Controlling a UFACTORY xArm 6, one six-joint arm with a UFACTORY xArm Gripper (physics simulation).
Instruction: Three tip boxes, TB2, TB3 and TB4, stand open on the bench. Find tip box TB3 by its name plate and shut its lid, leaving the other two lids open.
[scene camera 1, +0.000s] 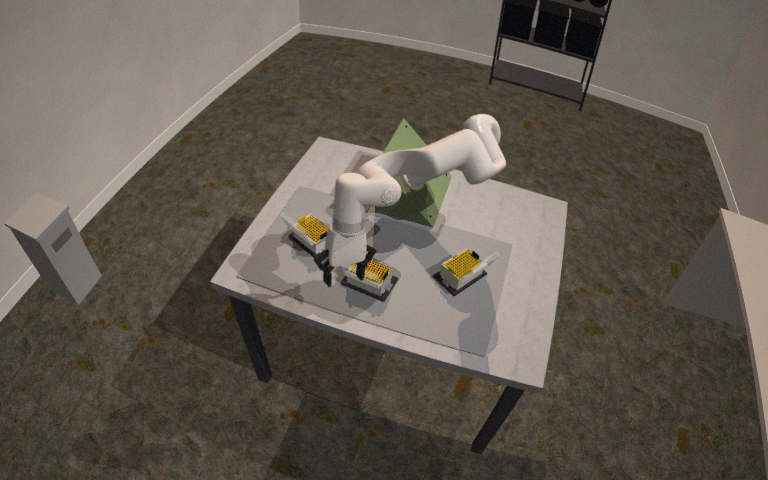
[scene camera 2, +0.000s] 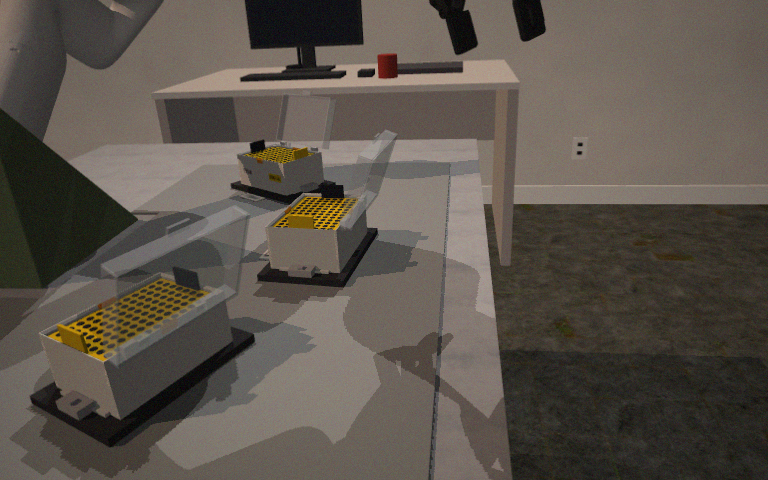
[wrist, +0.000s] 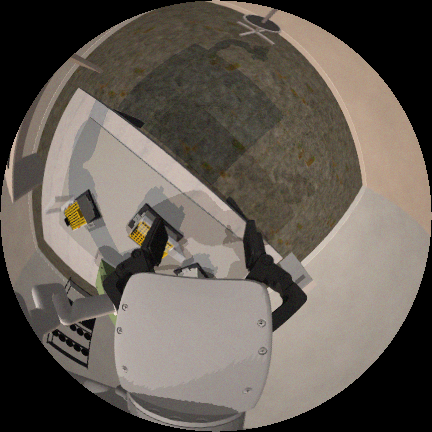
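Where they show: gripper, fingertip midpoint: (scene camera 1: 343, 280) (scene camera 2: 498, 44) (wrist: 203, 228); arm's base at its link origin: (wrist: 111, 302).
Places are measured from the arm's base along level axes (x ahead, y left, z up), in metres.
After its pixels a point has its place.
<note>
Tip box TB3 (scene camera 1: 378, 272) @[y 0.041, x 0.423, z -0.069 m] (scene camera 2: 303, 249) (wrist: 139, 233) @[y 0.049, x 0.424, z -0.069 m] is the middle box; its clear lid (scene camera 2: 379, 155) @[y -0.025, x 0.512, z 0.012 m] stands open, tilted toward the bench's front edge. TB2 (scene camera 1: 312, 227) (scene camera 2: 169, 350) @[y -0.255, x 0.372, z -0.088 m] (wrist: 191, 271) @[y -0.186, x 0.375, z -0.105 m] is at the left in scene camera 1, and TB4 (scene camera 1: 461, 266) @[y 0.280, x 0.295, z -0.068 m] (scene camera 2: 294, 175) (wrist: 75, 216) @[y 0.275, x 0.290, z -0.068 m] at the right; both lids are open. No name plate is readable. My gripper (scene camera 1: 344, 275) @[y 0.019, x 0.635, z 0.118 m] (scene camera 2: 497, 36) @[y 0.019, x 0.635, z 0.118 m] (wrist: 203, 228) @[y 0.019, x 0.635, z 0.118 m] is open and empty, high above the bench on the front side of TB3. One finger partly covers TB3 in the wrist view, where my gripper body hides part of TB2.
The boxes stand on a grey mat (scene camera 1: 419, 316) @[y 0.208, x 0.495, z -0.126 m] on the bench (scene camera 1: 535, 271) @[y 0.536, x 0.158, z -0.129 m]. A green pyramid-shaped block (scene camera 1: 404, 135) @[y -0.078, x -0.131, z 0.073 m] stands behind them, beside my arm. The bench's front edge lies close to TB3. A desk (scene camera 2: 481, 73) with a monitor (scene camera 2: 305, 22) and a red cup (scene camera 2: 387, 66) stands beyond the bench.
</note>
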